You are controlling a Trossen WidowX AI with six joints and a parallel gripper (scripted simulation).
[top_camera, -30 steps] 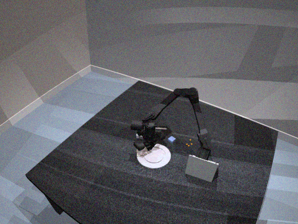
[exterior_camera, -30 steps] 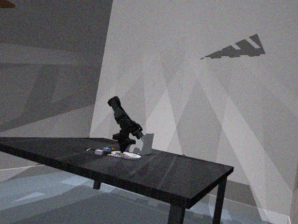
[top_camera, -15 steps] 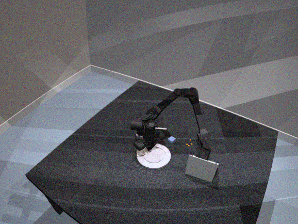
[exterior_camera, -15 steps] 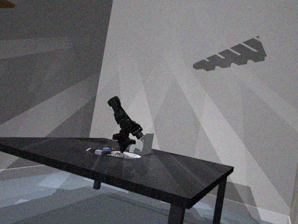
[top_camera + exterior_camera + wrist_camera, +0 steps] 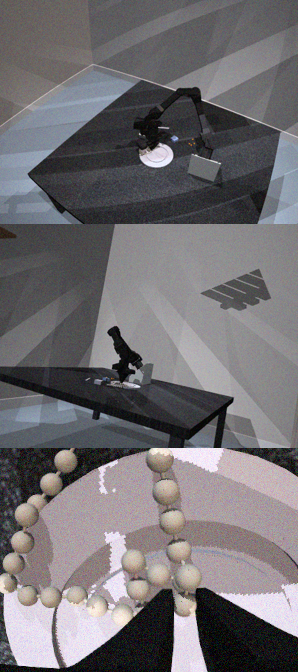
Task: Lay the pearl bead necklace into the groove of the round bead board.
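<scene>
My gripper tip is now 4 cm past the round white bead board, 1 cm to the right of it and 1 cm above it. Round my gripper tip: small white block: 12 cm ahead, 9 cm to the right, 1 cm below; small blue cube: 16 cm to the right, 6 cm behind, 1 cm below; thin white stick: 21 cm to the right, 8 cm ahead, 2 cm below.
</scene>
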